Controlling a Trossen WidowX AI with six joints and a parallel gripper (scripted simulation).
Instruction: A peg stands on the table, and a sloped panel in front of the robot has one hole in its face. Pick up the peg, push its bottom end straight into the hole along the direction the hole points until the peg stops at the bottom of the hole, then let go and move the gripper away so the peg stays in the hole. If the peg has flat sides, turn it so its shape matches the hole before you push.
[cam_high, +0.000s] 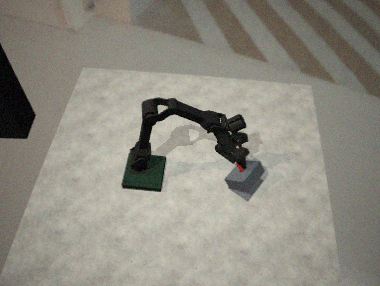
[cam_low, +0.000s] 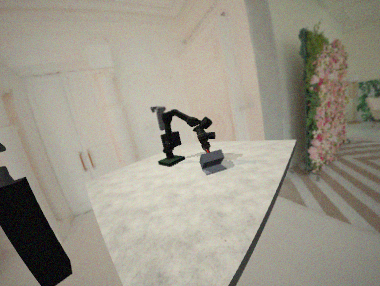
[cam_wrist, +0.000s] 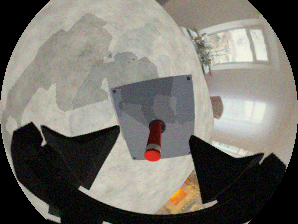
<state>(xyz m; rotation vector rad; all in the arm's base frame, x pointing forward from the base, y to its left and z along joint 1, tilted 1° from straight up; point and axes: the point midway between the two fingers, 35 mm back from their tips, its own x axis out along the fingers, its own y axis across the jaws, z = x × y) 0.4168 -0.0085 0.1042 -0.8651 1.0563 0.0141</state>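
Now: the red peg 10 mm behind my gripper tip and 10 mm above it. Also, from my gripper tip: grey sloped panel (40 mm below, 30 mm ahead, 20 mm to the right).
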